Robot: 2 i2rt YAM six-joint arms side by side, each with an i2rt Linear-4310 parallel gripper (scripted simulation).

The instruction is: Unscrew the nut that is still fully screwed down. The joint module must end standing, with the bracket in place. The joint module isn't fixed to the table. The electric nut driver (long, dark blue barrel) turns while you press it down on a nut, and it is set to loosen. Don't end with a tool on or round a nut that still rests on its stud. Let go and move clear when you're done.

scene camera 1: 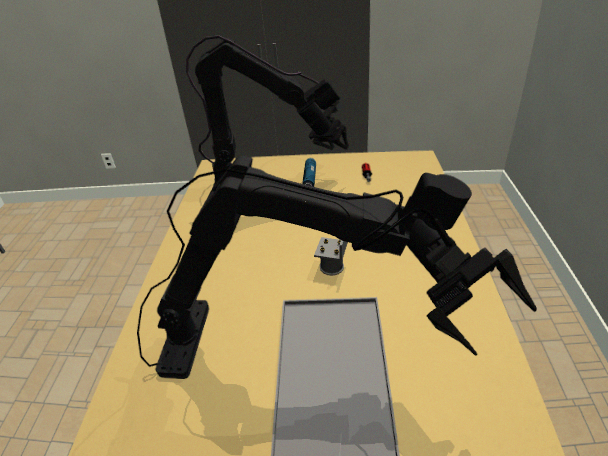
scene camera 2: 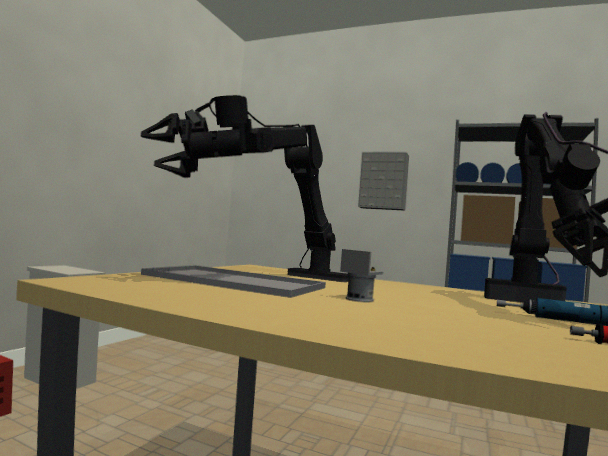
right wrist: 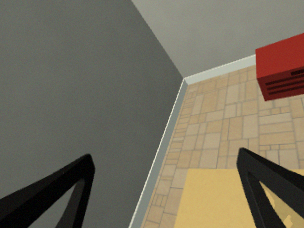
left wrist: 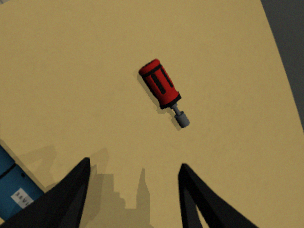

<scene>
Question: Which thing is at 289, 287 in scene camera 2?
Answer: A grey tray.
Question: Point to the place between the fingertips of the right gripper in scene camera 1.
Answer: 506, 332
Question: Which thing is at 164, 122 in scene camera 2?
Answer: The right gripper.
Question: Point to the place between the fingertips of the left gripper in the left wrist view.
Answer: At 136, 167
</scene>
